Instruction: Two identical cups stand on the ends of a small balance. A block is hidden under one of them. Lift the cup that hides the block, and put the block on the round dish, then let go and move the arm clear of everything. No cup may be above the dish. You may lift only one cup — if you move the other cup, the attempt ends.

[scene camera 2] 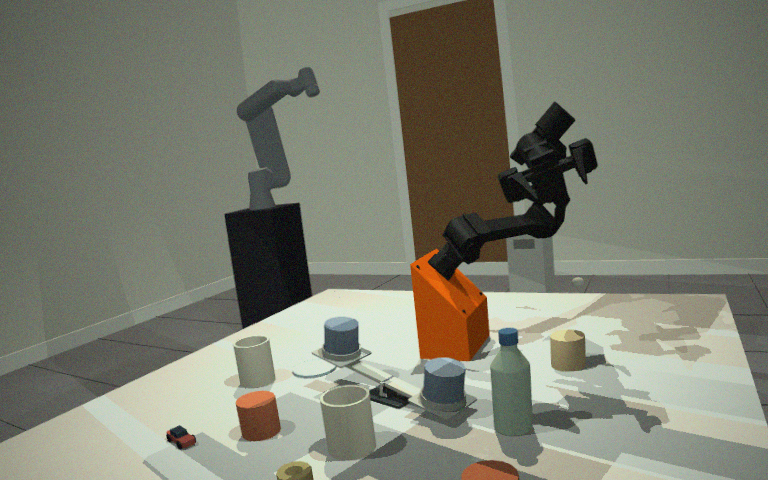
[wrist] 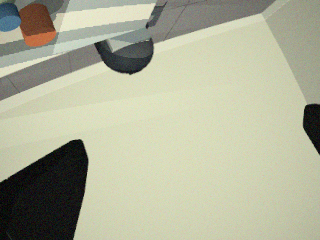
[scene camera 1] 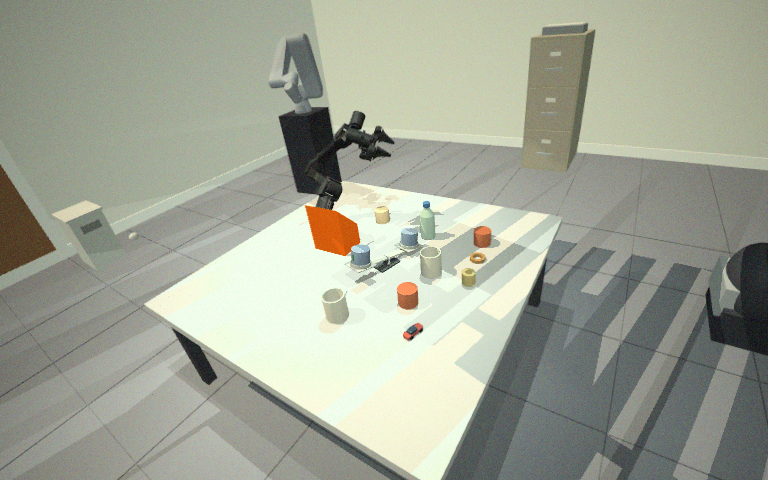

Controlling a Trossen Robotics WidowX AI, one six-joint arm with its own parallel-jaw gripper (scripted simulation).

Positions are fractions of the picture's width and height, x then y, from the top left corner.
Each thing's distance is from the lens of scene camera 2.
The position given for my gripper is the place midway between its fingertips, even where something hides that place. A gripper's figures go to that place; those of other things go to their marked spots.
my gripper (scene camera 2: 0.73,0.40): 101 cm
tan cylinder (scene camera 2: 0.74,0.73): 113 cm
